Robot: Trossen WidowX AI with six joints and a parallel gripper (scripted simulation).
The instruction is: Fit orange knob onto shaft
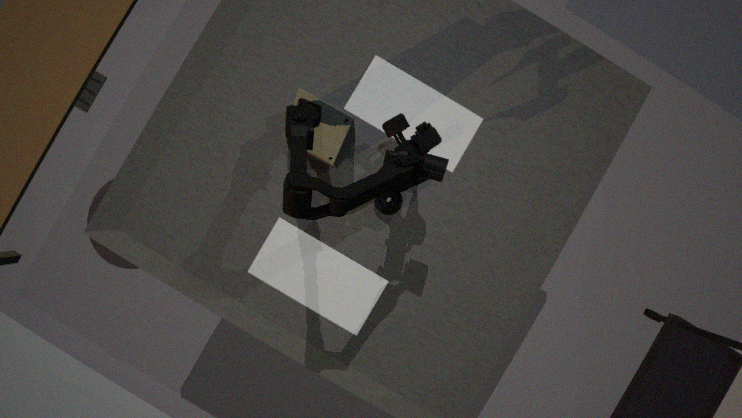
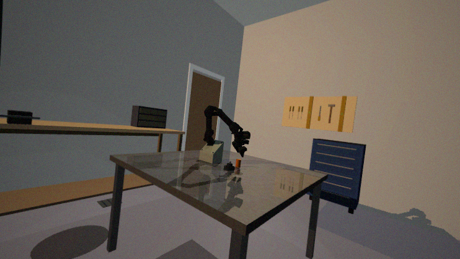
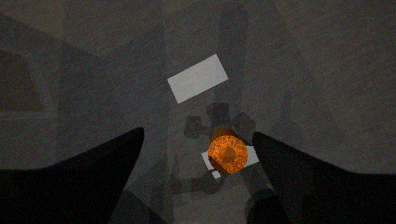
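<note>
Now: gripper tip 50 mm above the orange knob, 40 mm to the left of it and 10 mm short of it. Round my gripper tip: dark round pedestal (170 mm to the right, 60 mm below).
</note>
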